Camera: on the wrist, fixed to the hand. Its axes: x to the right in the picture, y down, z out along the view.
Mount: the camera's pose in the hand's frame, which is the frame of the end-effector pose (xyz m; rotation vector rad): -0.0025 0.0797 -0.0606 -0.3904 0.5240 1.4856
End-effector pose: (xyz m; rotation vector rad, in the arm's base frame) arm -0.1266 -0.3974 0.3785 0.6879 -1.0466 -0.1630
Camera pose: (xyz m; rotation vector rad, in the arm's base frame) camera -0.0923 -0.3071 0.4049 -0.4898 -0.7528 1.0241
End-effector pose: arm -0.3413 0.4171 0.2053 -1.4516 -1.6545 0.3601
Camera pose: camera -0.2438 0.4173 0.1824 -2.5868 0.0195 0.3760
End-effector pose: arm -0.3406 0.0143 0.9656 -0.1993 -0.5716 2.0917
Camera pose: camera -0.3777 -0.0052 0.8746 1.3668 0.4075 -2.3247
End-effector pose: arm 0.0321 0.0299 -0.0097 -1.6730 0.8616 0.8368
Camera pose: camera -0.0305 -0.0453 -0.0311 1.2328 -2.2972 -1.4375
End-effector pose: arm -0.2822 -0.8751 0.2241 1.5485 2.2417 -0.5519
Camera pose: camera -0.2108 -0.8206 0.2684 2.6186 0.7372 0.7178
